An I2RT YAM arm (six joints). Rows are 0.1 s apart.
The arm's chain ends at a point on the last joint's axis. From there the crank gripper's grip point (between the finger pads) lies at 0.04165 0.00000 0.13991 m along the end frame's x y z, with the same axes.
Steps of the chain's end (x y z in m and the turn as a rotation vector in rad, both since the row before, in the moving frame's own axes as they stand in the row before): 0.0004, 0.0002, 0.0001, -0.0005, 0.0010, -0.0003; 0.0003, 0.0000, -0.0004, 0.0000, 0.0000, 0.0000; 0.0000, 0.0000, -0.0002, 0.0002, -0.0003, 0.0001; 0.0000, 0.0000, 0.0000, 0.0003, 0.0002, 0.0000; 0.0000, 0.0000, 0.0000, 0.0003, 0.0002, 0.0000; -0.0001, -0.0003, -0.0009, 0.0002, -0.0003, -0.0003; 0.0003, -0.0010, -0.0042, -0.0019, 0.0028, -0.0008; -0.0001, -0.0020, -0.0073, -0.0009, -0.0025, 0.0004; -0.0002, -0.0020, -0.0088, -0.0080, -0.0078, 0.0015; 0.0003, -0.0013, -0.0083, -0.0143, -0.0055, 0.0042; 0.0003, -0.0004, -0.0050, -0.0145, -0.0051, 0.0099; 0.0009, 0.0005, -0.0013, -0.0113, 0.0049, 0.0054
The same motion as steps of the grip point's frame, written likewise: 0.0005, 0.0003, 0.0001, -0.0005, 0.0010, -0.0003; 0.0003, 0.0000, -0.0004, 0.0000, 0.0000, 0.0000; 0.0000, 0.0000, -0.0002, 0.0002, -0.0003, 0.0001; 0.0000, 0.0000, 0.0000, 0.0003, 0.0002, 0.0000; 0.0000, 0.0000, 0.0000, 0.0003, 0.0002, 0.0000; -0.0001, -0.0003, -0.0009, 0.0002, -0.0003, -0.0003; 0.0007, -0.0008, -0.0043, -0.0019, 0.0028, -0.0008; -0.0004, -0.0019, -0.0072, -0.0009, -0.0025, 0.0004; -0.0013, -0.0008, -0.0085, -0.0080, -0.0078, 0.0015; -0.0005, 0.0009, -0.0081, -0.0143, -0.0055, 0.0042; -0.0004, 0.0020, -0.0048, -0.0145, -0.0051, 0.0099; 0.0016, 0.0023, -0.0015, -0.0113, 0.0049, 0.0054
